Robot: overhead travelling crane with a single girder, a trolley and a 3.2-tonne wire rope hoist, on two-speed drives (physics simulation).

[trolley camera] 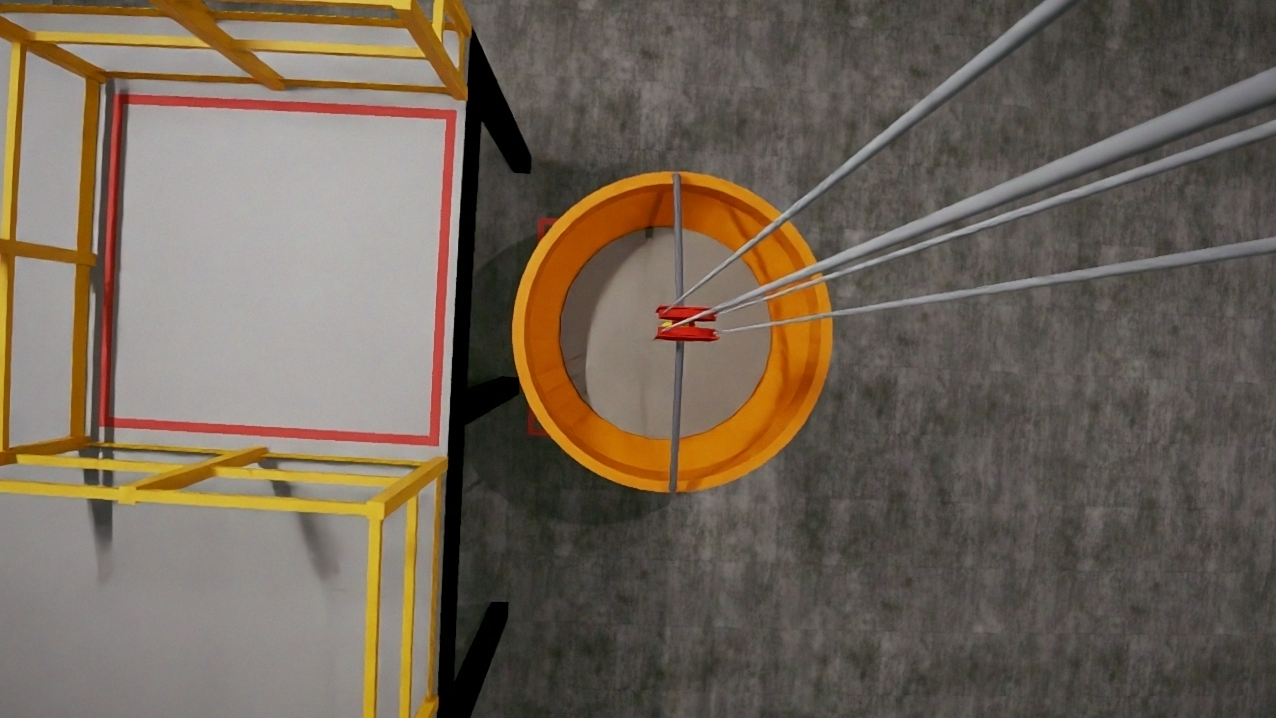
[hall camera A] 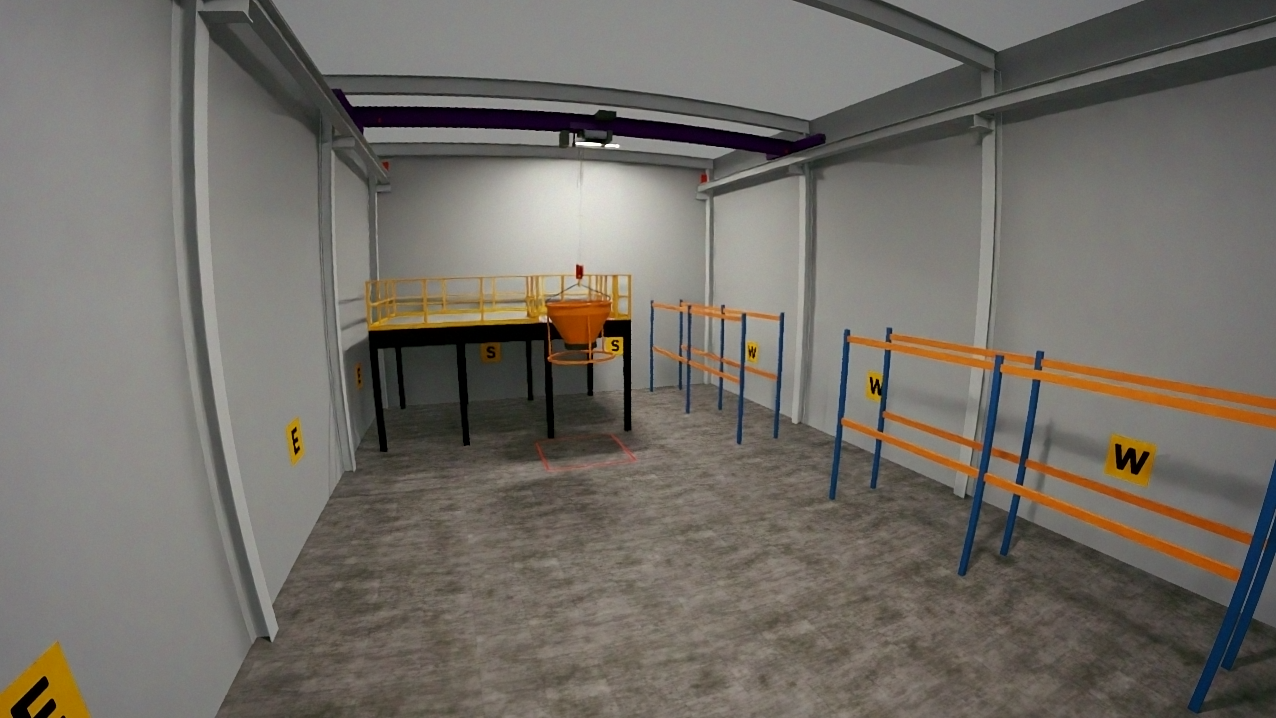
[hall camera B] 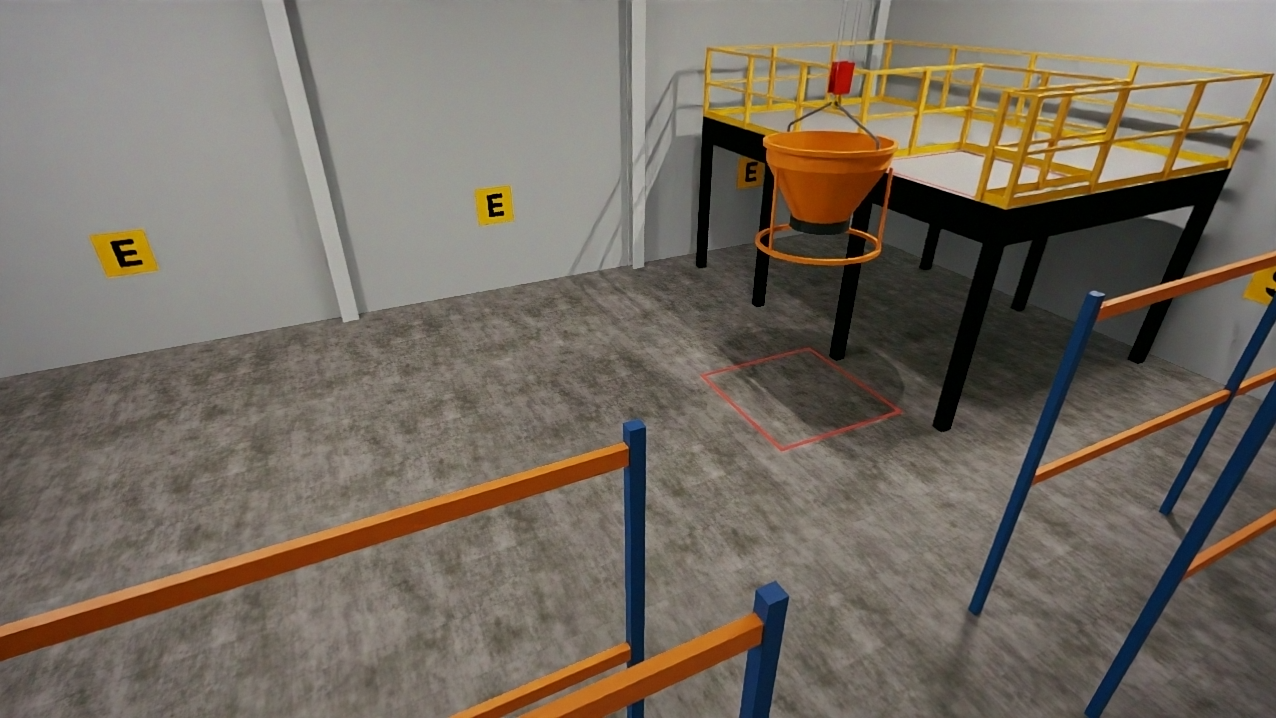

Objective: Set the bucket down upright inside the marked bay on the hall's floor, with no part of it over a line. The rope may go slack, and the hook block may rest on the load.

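The orange bucket (hall camera A: 578, 321) (hall camera B: 820, 183) (trolley camera: 538, 330) hangs upright in the air, with its base ring well above the floor. The red hook block (hall camera A: 580, 271) (hall camera B: 840, 77) (trolley camera: 687, 323) is above it, and the hook holds it by its grey bail. The marked bay on the floor, a red outline (hall camera A: 588, 466) (hall camera B: 842, 430) (trolley camera: 536, 426), lies below, in front of the platform. In the trolley camera view the bucket covers most of the bay, and two corners show at the bucket's left side. The bucket's shadow falls partly across the bay in the hall camera B view.
The black platform (hall camera A: 499, 333) (hall camera B: 1008, 223) (trolley camera: 223, 625) with yellow railings stands close beside the bucket and bay. Its deck bears another red outline (trolley camera: 443, 267). One blue and orange rack (hall camera A: 980, 464) (hall camera B: 634, 535) and another rack (hall camera A: 742, 375) (hall camera B: 1035, 455) stand along the W wall.
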